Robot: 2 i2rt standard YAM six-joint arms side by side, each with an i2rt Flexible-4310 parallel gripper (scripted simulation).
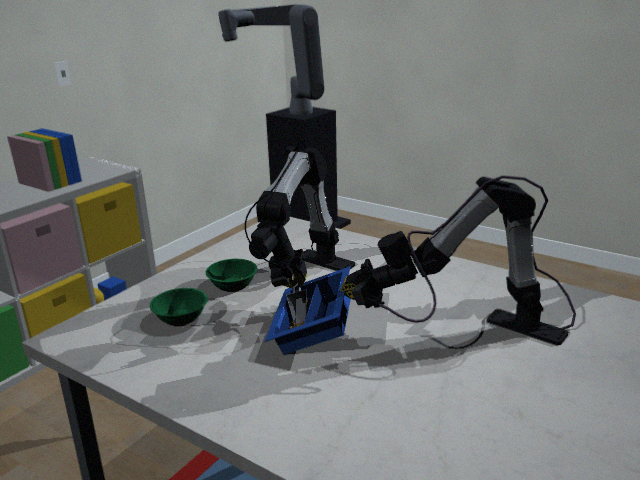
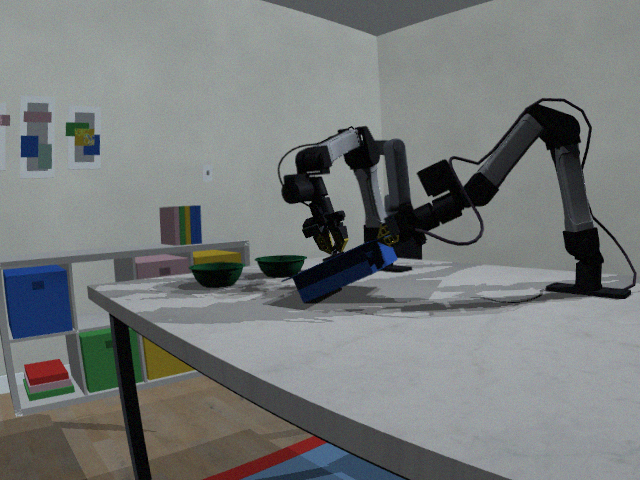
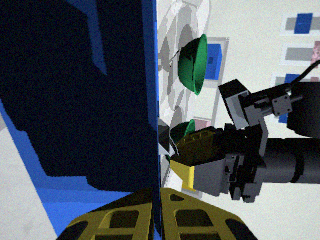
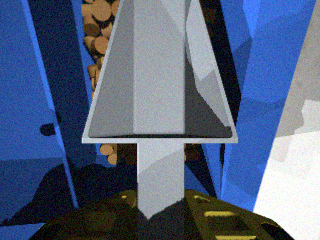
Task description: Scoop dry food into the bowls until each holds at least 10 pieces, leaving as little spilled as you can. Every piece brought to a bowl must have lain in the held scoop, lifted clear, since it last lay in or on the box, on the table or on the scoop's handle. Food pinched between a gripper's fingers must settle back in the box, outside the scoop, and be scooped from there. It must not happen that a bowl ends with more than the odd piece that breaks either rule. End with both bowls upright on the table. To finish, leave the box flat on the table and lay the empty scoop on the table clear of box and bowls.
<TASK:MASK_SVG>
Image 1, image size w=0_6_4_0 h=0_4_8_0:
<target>my left gripper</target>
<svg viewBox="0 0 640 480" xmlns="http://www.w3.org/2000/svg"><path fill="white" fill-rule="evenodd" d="M390 266L387 264L374 269L369 258L365 259L365 262L361 264L360 270L345 277L340 291L345 291L345 296L355 300L351 291L359 282L366 282L370 276L373 276L375 284L380 291L379 297L382 300L383 289L395 285L389 276L388 268Z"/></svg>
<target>blue box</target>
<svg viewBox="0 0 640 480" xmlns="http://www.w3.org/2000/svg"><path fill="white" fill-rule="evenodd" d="M350 267L304 282L301 290L307 289L307 300L310 299L311 303L304 325L289 329L292 315L286 295L293 293L293 289L285 289L265 342L275 339L281 352L285 355L344 336L351 299L345 296L345 291L341 292L340 289L345 277L349 275Z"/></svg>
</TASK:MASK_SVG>
